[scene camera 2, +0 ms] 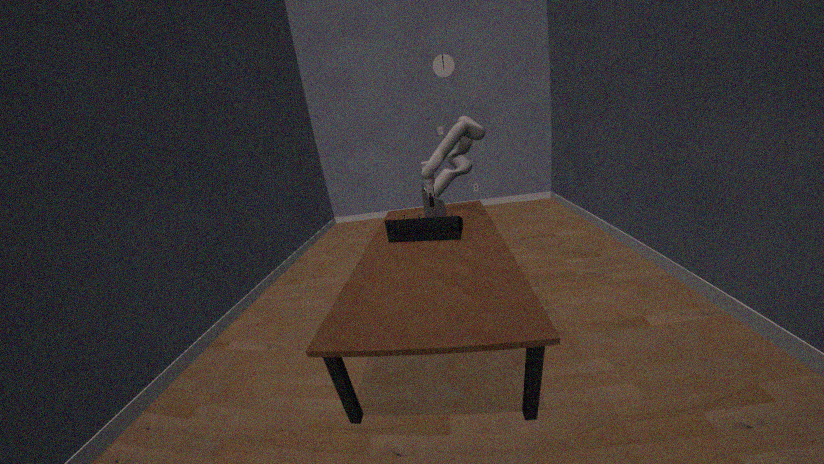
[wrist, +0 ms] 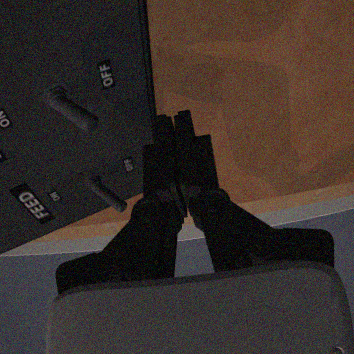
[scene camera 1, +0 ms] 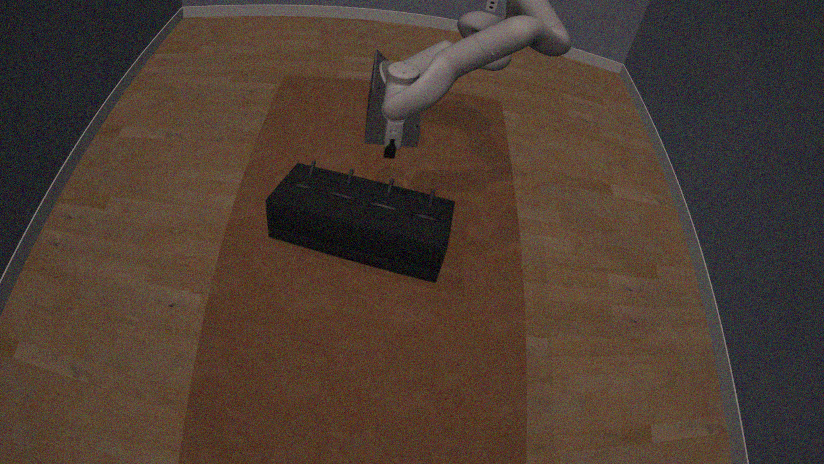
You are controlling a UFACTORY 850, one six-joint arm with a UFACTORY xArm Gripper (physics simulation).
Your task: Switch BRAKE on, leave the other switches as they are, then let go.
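The black switch box (scene camera 1: 352, 233) (scene camera 2: 423, 229) (wrist: 75, 30) stands on the table with a row of several levers on top. In the wrist view the FEED label (wrist: 32, 203) is readable beside the FEED lever (wrist: 108, 195). The neighbouring lever (wrist: 72, 110) (scene camera 1: 390, 186) is BRAKE's; its label is almost wholly cut off at the left edge. Both levers lean toward their OFF marks. My gripper (scene camera 1: 389, 154) (scene camera 2: 431, 202) (wrist: 177, 131) is shut and empty. It points down on the robot's side of the box, level with the BRAKE lever, apart from it.
The other two levers (scene camera 1: 350, 176) (scene camera 1: 312, 168) stand farther left on the box. The grey base plate (scene camera 1: 374, 123) of the arm is behind the gripper. The brown table (scene camera 1: 357, 357) (scene camera 2: 432, 299) extends in front of the box.
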